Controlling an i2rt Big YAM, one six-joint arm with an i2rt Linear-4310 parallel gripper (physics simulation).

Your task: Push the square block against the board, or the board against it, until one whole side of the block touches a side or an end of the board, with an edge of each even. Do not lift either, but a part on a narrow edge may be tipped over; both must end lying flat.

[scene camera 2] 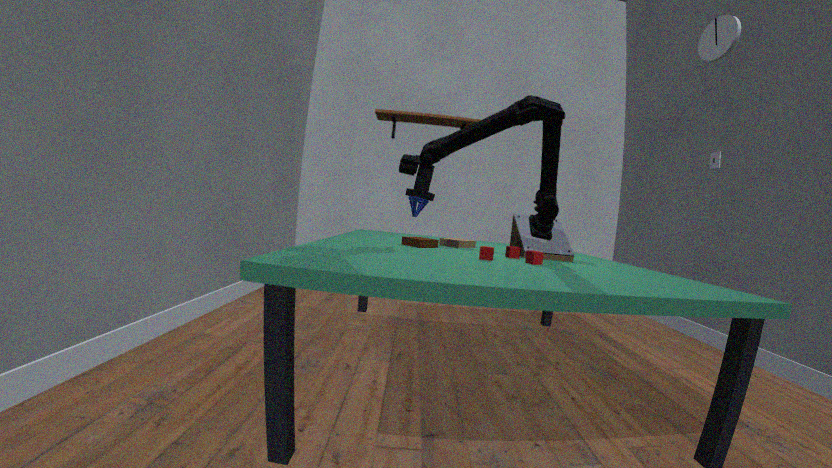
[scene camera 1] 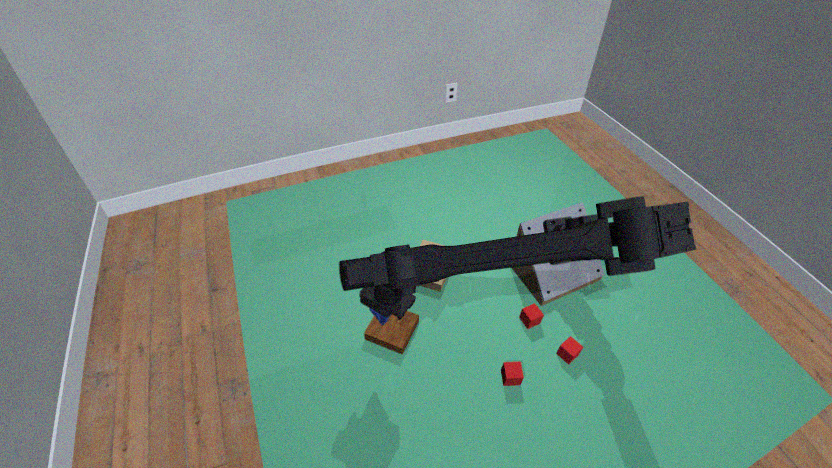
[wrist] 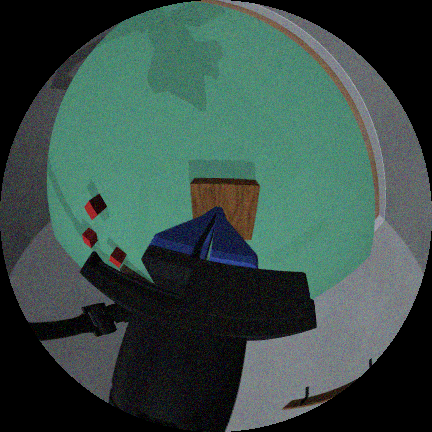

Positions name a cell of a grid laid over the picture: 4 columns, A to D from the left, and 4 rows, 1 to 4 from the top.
Note:
My gripper (scene camera 1: B3) is shut and holds nothing. Also in view: a dark brown square block (scene camera 1: B3).
The dark brown square block shows as well in the wrist view (wrist: C2). My gripper also shows in the wrist view (wrist: C2).

